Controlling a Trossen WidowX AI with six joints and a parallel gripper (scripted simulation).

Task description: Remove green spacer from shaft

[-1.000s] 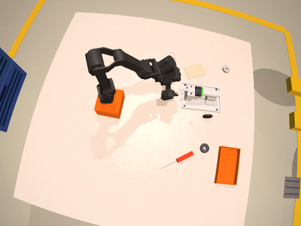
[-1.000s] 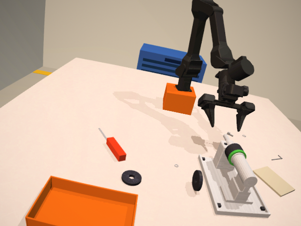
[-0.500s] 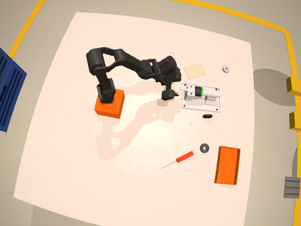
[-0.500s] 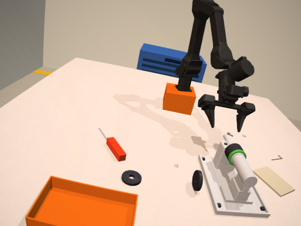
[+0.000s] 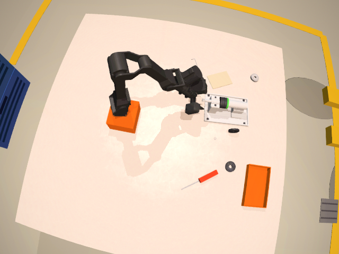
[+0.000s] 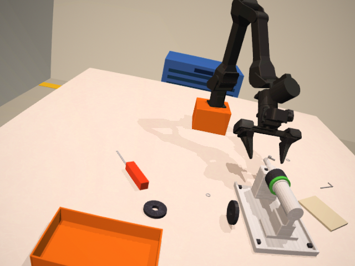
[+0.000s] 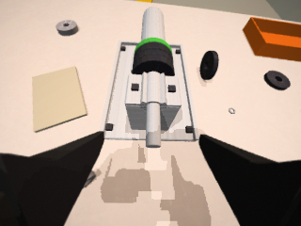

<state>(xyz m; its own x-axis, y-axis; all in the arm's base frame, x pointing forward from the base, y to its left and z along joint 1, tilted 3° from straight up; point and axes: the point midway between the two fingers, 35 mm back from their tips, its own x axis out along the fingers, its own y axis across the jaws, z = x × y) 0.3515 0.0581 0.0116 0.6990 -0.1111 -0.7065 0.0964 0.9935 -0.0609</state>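
The shaft is 7 cm ahead of my gripper tip and 1 cm to the right of it. Also, from my gripper tip: beige card (16 cm to the left, 11 cm ahead, 8 cm below); black disc (15 cm ahead, 13 cm to the right, 5 cm below); green spacer (11 cm ahead, 1 cm to the right).
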